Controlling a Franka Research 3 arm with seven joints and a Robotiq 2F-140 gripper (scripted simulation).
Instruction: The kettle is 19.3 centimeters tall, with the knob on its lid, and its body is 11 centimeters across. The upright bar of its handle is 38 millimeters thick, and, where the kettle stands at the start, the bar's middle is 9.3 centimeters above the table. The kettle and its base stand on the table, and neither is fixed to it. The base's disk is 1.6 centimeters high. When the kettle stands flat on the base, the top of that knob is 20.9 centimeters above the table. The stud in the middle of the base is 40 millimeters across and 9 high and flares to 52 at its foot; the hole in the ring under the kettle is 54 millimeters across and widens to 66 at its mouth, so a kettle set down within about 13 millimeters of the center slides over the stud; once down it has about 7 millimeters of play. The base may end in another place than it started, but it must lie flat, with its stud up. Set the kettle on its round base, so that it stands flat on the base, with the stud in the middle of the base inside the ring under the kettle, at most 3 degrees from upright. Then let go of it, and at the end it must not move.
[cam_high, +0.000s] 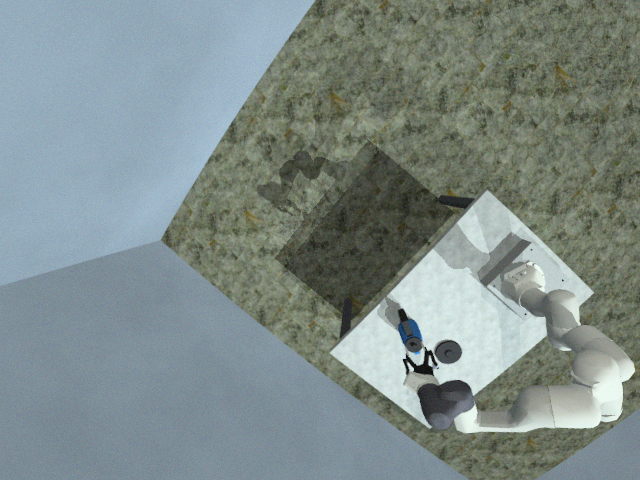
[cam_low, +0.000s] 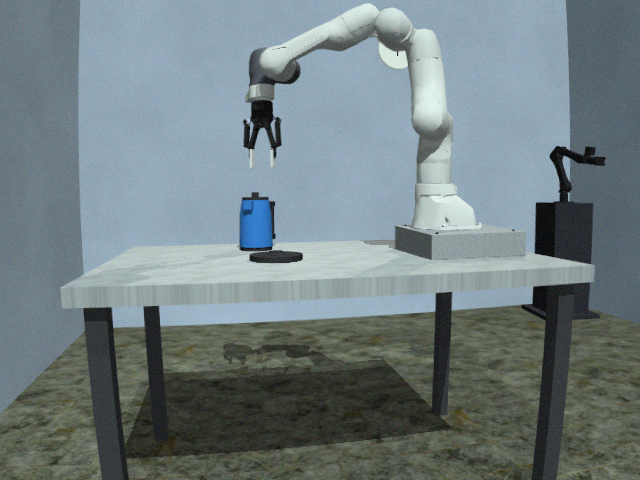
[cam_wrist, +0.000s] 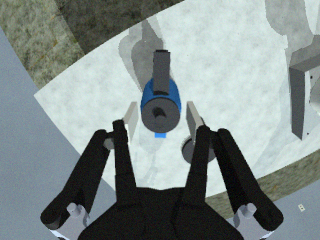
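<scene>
Now: the blue kettle 210 mm below my hand, 30 mm to the left of it and 10 mm ahead of it. From my hand the other things lie so: black round base 340 mm to the left, 300 mm below, 60 mm behind.
</scene>
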